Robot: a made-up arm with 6 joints. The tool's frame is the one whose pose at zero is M. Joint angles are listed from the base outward.
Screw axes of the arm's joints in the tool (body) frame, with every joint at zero. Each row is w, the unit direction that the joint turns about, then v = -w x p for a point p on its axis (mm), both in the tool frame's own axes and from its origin. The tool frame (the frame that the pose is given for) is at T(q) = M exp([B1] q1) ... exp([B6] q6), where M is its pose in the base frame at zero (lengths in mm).
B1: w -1 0 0 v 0 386 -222
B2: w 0 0 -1 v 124 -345 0
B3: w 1 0 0 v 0 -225 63
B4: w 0 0 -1 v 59 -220 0
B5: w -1 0 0 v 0 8 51
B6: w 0 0 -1 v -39 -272 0
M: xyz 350 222 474 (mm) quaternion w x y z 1 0 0 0
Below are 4 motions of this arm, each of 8 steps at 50 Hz.
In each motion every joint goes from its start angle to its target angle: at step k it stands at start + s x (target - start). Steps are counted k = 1, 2, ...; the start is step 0. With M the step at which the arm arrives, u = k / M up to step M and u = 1 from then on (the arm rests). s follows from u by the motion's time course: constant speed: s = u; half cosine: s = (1 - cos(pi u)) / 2; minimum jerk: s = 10 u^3 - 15 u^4 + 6 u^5.
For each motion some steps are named. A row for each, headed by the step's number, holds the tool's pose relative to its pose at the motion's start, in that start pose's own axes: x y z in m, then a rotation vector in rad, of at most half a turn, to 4 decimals.
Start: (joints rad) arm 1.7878 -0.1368 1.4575 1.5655 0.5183 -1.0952
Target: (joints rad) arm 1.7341 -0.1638 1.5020 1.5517 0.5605 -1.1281
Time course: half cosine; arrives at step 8
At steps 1, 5, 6, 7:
1: 0.0003 0.0006 -0.0007 0.0013 0.0036 0.0039
5: 0.0037 0.0121 -0.0120 0.0237 0.0639 0.0715
6: 0.0042 0.0150 -0.0148 0.0293 0.0787 0.0886
7: 0.0045 0.0170 -0.0167 0.0331 0.0885 0.1000

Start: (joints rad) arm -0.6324 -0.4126 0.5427 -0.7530 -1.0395 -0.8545
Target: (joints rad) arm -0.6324 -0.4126 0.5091 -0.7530 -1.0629 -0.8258
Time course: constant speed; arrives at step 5
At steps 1, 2, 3, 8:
1: 0.0004 -0.0032 -0.0016 0.0016 0.0017 -0.0097
2: 0.0008 -0.0064 -0.0032 0.0032 0.0034 -0.0194
3: 0.0012 -0.0096 -0.0048 0.0047 0.0051 -0.0292
8: 0.0018 -0.0160 -0.0081 0.0078 0.0084 -0.0486

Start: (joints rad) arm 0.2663 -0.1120 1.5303 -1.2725 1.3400 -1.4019
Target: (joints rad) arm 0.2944 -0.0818 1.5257 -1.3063 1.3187 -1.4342
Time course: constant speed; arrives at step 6
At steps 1, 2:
1: 0.0011 0.0033 0.0000 -0.0043 0.0021 0.0101
2: 0.0022 0.0065 -0.0001 -0.0087 0.0043 0.0203

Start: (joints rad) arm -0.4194 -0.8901 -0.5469 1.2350 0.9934 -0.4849
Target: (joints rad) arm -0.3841 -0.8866 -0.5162 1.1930 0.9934 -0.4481
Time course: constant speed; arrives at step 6
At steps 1, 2, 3, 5, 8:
1: -0.0002 0.0024 0.0018 -0.0059 -0.0036 0.0010
2: -0.0004 0.0048 0.0036 -0.0117 -0.0073 0.0020
3: -0.0006 0.0071 0.0054 -0.0174 -0.0110 0.0030
5: -0.0010 0.0119 0.0089 -0.0288 -0.0183 0.0051
8: -0.0012 0.0143 0.0107 -0.0344 -0.0220 0.0061

